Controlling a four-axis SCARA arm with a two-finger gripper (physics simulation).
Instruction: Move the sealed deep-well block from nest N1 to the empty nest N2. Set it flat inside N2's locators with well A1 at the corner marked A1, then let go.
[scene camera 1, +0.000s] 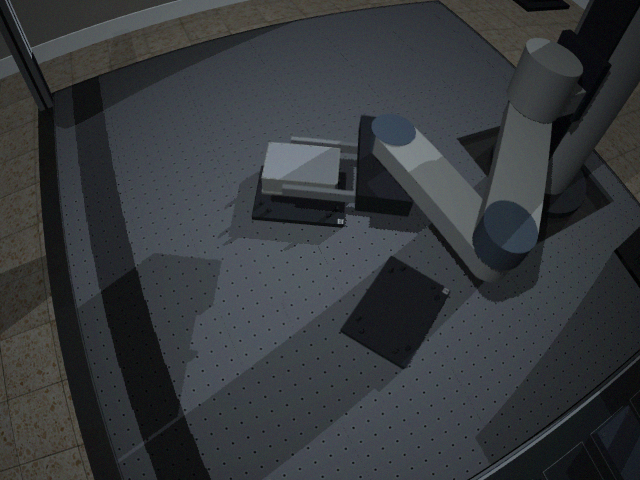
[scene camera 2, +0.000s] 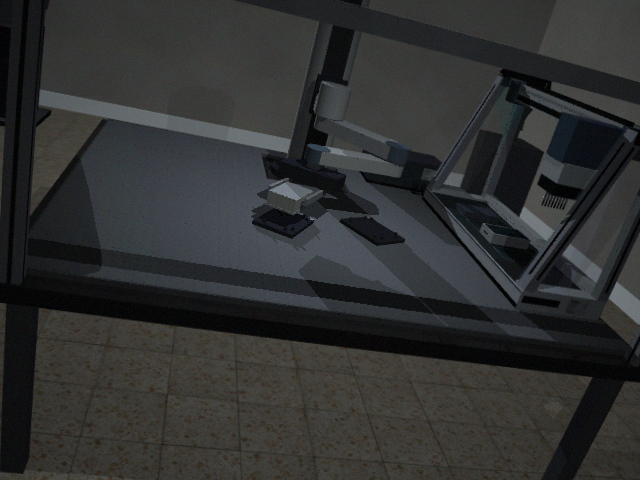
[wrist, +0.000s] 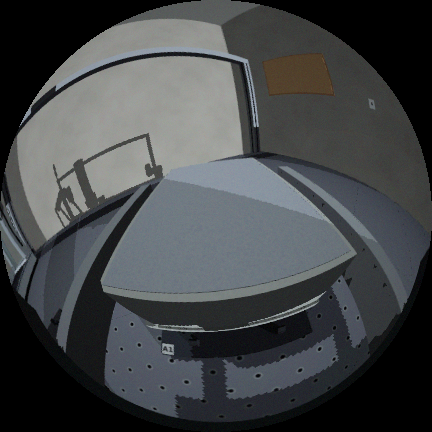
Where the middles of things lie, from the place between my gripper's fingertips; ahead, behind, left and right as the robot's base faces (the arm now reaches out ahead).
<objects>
The pale grey block (scene camera 1: 305, 165) lies 20 mm behind my hand, 10 mm to the left of it and 10 mm below it.
</objects>
